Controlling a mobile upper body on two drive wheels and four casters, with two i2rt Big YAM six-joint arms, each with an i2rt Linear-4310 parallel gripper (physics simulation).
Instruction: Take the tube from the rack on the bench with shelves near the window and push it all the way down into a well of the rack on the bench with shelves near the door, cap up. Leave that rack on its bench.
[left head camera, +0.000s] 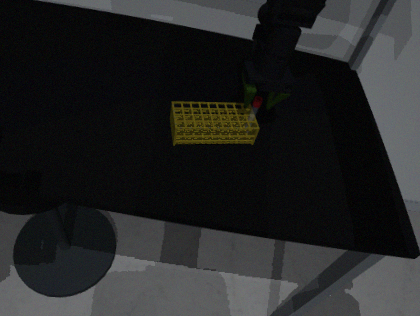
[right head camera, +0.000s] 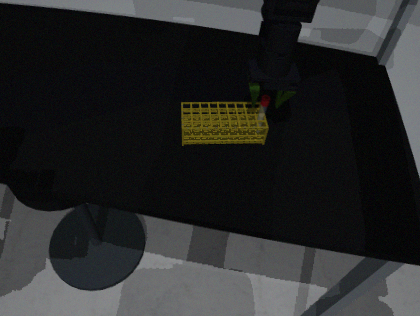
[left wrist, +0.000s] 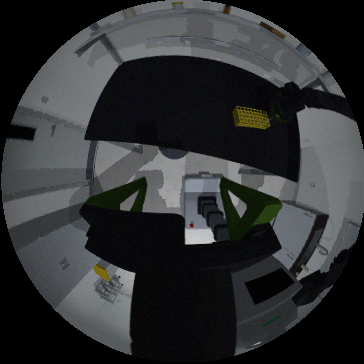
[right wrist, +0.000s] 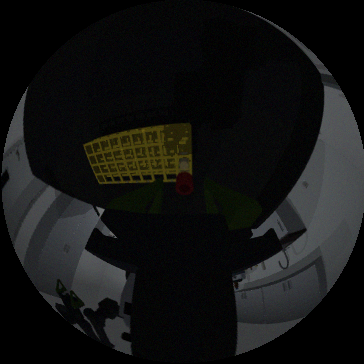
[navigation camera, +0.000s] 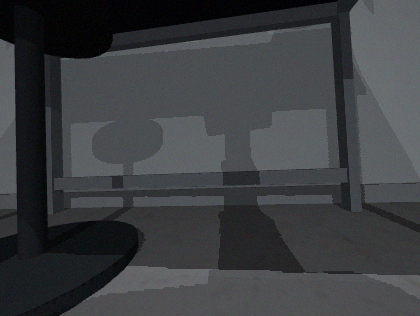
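Seen in the pictures: left gripper, fingertip midpoint: (left wrist: 182, 180); right gripper, fingertip midpoint: (left head camera: 256, 107) (right head camera: 264, 106) (left wrist: 271, 117) (right wrist: 183, 181); left arm's base at its link origin: (right wrist: 106, 310).
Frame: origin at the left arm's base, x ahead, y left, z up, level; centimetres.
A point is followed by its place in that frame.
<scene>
A yellow rack (left head camera: 215, 143) @(x 62.1, y -35.5, z -48.9 cm) (right head camera: 224, 143) @(x 62.1, y -35.5, z -48.9 cm) (left wrist: 243, 125) @(x 61.8, y -30.2, z -48.2 cm) (right wrist: 131, 181) @(x 62.3, y -34.3, z -43.8 cm) stands on a black bench top (left head camera: 125, 185) @(x 50.2, y -15.2, z -49.6 cm) (right head camera: 140, 180) @(x 51.3, y -16.9, z -49.6 cm) (left wrist: 175, 95) @(x 79.8, y 5.1, z -49.6 cm) (right wrist: 125, 65) @(x 84.7, y -32.8, z -49.6 cm). A clear tube with a red cap (left head camera: 257, 103) @(x 65.1, y -43.6, z -38.3 cm) (right head camera: 265, 101) @(x 65.0, y -43.7, z -38.0 cm) (right wrist: 184, 183) @(x 66.6, y -44.0, z -37.7 cm) is at the rack's right end in the head views, cap up and leaning a little; its lower part is among the rack's bars, and how deep it sits I cannot tell. My right gripper (left head camera: 261, 102) @(x 65.4, y -43.9, z -39.7 cm) (right head camera: 266, 103) @(x 65.4, y -43.9, z -39.7 cm) (right wrist: 183, 181) @(x 65.4, y -43.9, z -39.7 cm) is open, its green fingers apart on either side of the cap. My left gripper (left wrist: 182, 180) @(x 36.0, y 0.2, z -12.8 cm) is wide open and empty, away from the bench.
A stool with a round dark base (left head camera: 65, 250) @(x 75.7, y 15.4, z -137.9 cm) (right head camera: 97, 247) @(x 75.2, y 15.1, z -138.0 cm) (navigation camera: 70, 270) @(x 69.9, y 1.8, z -138.0 cm) stands at the bench's near edge, left in the head views. A bench leg (navigation camera: 345, 110) @(x 98.8, y -85.9, z -99.1 cm) and a crossbar (navigation camera: 200, 180) @(x 112.3, y -25.2, z -126.3 cm) show in the navigation view. A grey machine (left wrist: 265, 285) @(x 9.0, y -20.7, z -11.3 cm) shows low in the left wrist view.
</scene>
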